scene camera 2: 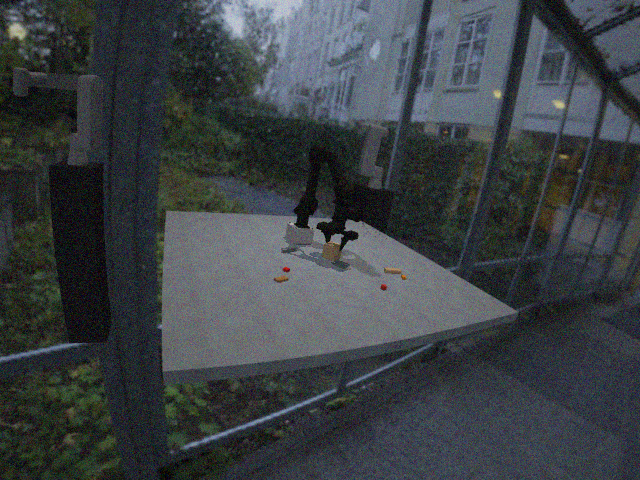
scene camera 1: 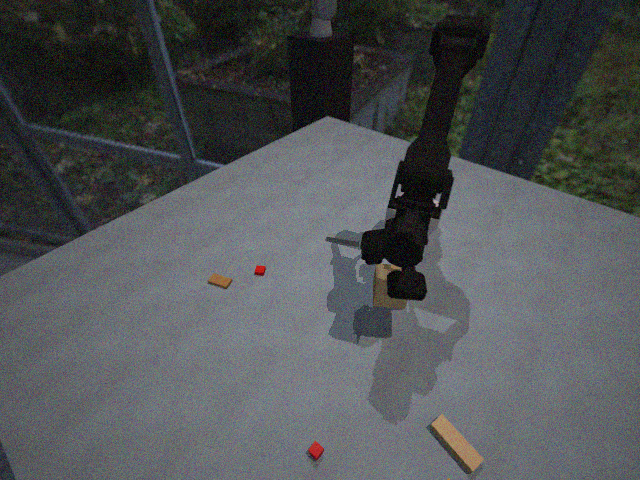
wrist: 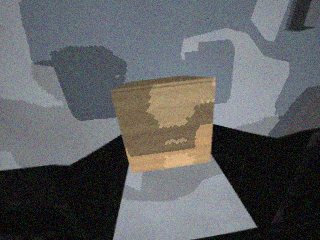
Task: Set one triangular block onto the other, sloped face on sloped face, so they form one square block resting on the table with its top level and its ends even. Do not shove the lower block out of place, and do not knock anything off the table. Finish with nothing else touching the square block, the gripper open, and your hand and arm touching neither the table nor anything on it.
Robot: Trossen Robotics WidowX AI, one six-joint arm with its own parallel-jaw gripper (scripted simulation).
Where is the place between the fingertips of my gripper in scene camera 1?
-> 396, 284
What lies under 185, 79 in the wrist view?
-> A tan triangular block.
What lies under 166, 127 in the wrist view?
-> A tan triangular block.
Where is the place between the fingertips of my gripper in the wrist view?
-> At 165, 131
